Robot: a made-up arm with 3 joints.
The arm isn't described. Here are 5 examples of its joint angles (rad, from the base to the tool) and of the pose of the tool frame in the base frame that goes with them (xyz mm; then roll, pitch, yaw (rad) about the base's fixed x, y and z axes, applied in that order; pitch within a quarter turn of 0, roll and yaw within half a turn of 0).
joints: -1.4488 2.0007 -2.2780
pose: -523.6 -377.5 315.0 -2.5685 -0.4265 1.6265
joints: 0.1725 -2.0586 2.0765
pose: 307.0 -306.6 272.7 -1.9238 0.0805 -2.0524
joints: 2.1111 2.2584 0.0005
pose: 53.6 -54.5 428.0 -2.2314 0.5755 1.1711
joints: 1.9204 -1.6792 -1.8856
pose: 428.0 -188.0 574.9 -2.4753 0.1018 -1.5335
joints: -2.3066 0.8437 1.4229
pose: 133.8 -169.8 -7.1 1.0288 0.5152 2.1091
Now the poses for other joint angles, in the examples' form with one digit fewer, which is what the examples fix.
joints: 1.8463 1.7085 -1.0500
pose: 496 -213 338 -0.799 0.132 1.533
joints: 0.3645 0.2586 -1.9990
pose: 145 89 -445 1.902 -0.352 0.276
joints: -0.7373 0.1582 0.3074
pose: -28 -427 -26 -0.165 0.726 0.212
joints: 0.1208 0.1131 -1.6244
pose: 73 -34 -494 1.611 -0.120 0.114
